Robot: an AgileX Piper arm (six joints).
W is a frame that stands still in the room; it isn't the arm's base.
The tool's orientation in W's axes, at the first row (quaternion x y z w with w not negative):
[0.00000, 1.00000, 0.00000, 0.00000]
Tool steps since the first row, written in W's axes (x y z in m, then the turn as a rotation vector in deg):
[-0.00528, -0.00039, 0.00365, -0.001, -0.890, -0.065]
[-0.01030, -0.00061, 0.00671, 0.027, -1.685, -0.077]
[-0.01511, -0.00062, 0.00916, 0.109, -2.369, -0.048]
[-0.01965, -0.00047, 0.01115, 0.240, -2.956, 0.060]
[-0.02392, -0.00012, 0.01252, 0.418, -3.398, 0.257]
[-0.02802, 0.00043, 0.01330, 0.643, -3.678, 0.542]
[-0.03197, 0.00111, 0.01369, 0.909, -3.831, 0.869]
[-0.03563, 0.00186, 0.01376, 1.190, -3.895, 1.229]
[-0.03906, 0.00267, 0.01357, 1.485, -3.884, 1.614]
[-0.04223, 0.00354, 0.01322, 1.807, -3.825, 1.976]
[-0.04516, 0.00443, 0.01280, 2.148, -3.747, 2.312]
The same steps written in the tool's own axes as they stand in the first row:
[0.00528, -0.00039, -0.00365, 0.001, -0.890, 0.065]
[0.01030, -0.00061, -0.00671, -0.027, -1.685, 0.077]
[0.01511, -0.00062, -0.00916, -0.109, -2.369, 0.048]
[0.01965, -0.00047, -0.01115, -0.240, -2.956, -0.060]
[0.02392, -0.00012, -0.01252, -0.418, -3.398, -0.257]
[0.02802, 0.00043, -0.01330, -0.643, -3.678, -0.542]
[0.03197, 0.00111, -0.01369, -0.909, -3.831, -0.869]
[0.03563, 0.00186, -0.01376, -1.190, -3.895, -1.229]
[0.03906, 0.00267, -0.01357, -1.485, -3.884, -1.614]
[0.04223, 0.00354, -0.01322, -1.807, -3.825, -1.976]
[0.04516, 0.00443, -0.01280, -2.148, -3.747, -2.312]

